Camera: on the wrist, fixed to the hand. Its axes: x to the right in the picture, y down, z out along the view.
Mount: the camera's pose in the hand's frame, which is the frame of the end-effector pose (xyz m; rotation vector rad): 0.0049 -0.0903 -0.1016 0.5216 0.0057 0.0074
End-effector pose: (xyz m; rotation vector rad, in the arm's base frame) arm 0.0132 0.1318 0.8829 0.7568 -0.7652 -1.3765
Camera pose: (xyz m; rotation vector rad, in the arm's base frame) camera 0.0481 0.1245 0.7516 1.1584 -1.1410 -1.1746
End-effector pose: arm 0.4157 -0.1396 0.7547 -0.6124 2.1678 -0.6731
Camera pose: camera 0.3519 -0.1830 0.8667 -0.3218 1.8841 -1.1812
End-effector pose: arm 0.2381 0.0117 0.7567 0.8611 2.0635 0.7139
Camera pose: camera 0.1228 -0.0596 0.7451 1.1478 2.2899 0.1722
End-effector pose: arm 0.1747 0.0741 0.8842 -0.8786 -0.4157 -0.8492
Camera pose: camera 0.1048 -0.0420 0.8726 -0.3943 -0.5950 -0.6892
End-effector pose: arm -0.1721 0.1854 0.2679 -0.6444 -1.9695 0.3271
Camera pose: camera -0.1111 0.1094 0.3628 -0.3124 -1.7715 0.8077
